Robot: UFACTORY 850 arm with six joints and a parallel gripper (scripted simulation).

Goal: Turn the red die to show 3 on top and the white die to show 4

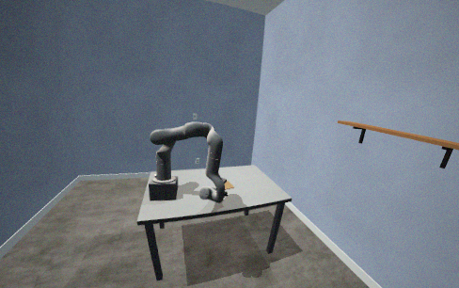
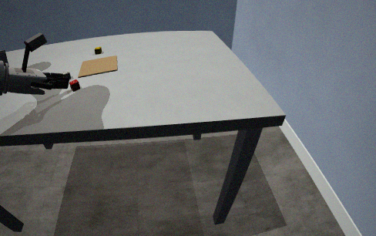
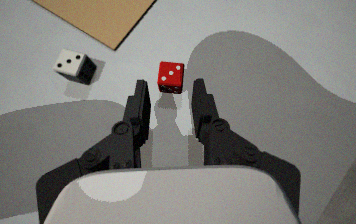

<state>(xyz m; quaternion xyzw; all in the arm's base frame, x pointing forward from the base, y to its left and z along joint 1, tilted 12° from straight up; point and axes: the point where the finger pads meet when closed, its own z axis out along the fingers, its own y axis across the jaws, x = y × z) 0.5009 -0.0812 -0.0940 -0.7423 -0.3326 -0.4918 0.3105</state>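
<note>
The red die lies 3 cm ahead of my hand, 3 cm to the left of it and 4 cm below it. Also, from my hand: tan mat (4 cm ahead, 19 cm to the left, 5 cm below); then white die (4 cm behind, 10 cm to the left, 4 cm below); then yellow die (1 cm behind, 33 cm to the left, 4 cm below).
</note>
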